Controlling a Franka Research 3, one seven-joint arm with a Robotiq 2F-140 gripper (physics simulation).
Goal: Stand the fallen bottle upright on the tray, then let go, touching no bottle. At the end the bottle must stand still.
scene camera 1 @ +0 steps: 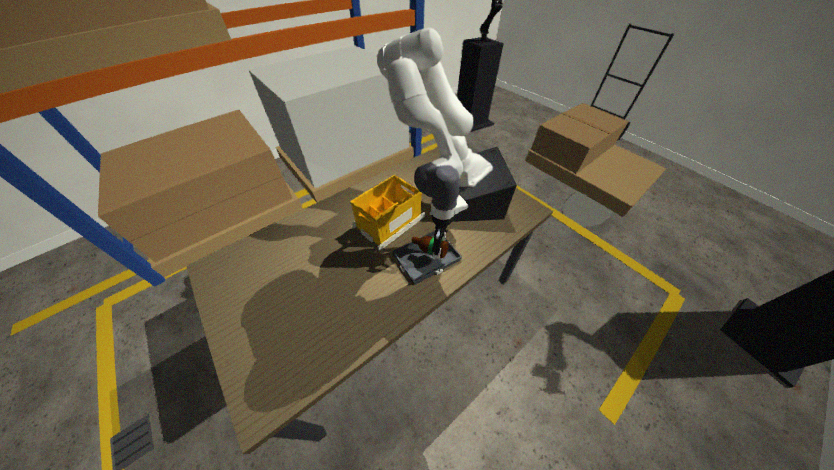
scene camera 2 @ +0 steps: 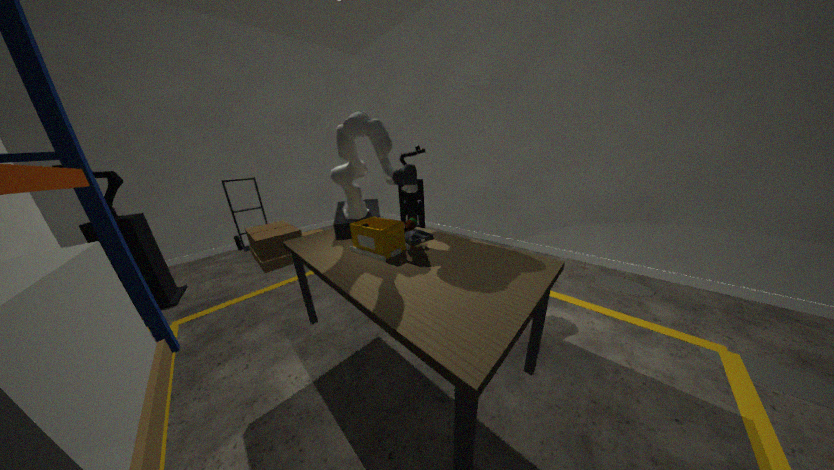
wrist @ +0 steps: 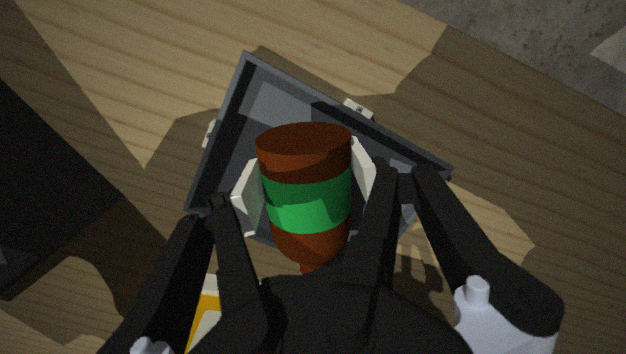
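The brown bottle with a green band (scene camera 1: 444,248) (scene camera 2: 410,224) (wrist: 307,200) is lying roughly level, its neck pointing left in the first scene view. In the wrist view its base faces the top of the view and its neck is mostly hidden behind the gripper body. My gripper (scene camera 1: 437,249) (wrist: 305,163) is shut on the bottle, with one pale pad on each side around the green band. It holds the bottle a little above the grey tray (scene camera 1: 410,270) (wrist: 270,96), whose shadowed floor shows beneath it. The second scene view shows the bottle very small, behind the crate.
A yellow crate (scene camera 1: 369,226) (scene camera 2: 389,240) (wrist: 204,302) with dividers stands close beside the tray, on the neck side. The arm's black base block (scene camera 1: 494,201) stands at the table's end. The tray lies near the long edge of the wooden table (scene camera 1: 344,344) (scene camera 2: 443,315).
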